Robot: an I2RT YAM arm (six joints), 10 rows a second.
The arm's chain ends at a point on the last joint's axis. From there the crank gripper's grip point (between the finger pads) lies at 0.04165 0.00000 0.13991 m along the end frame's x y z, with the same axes.
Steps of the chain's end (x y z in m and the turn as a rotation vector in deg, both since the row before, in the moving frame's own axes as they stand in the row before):
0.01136, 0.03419, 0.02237, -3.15, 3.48, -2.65
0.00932, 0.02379, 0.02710, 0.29, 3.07, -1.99
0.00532, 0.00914, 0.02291, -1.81, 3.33, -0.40
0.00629, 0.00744, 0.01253, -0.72, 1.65, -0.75
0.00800, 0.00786, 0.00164, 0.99, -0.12, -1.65
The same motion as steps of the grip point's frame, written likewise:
0.01990, 0.03968, 0.01943, -3.15, 3.48, -2.65
0.01671, 0.02151, 0.02466, 0.29, 3.07, -1.99
0.01339, 0.01320, 0.02019, -1.81, 3.33, -0.40
0.01031, 0.00862, 0.01127, -0.72, 1.65, -0.75
0.00765, 0.00425, 0.00170, 0.99, -0.12, -1.65

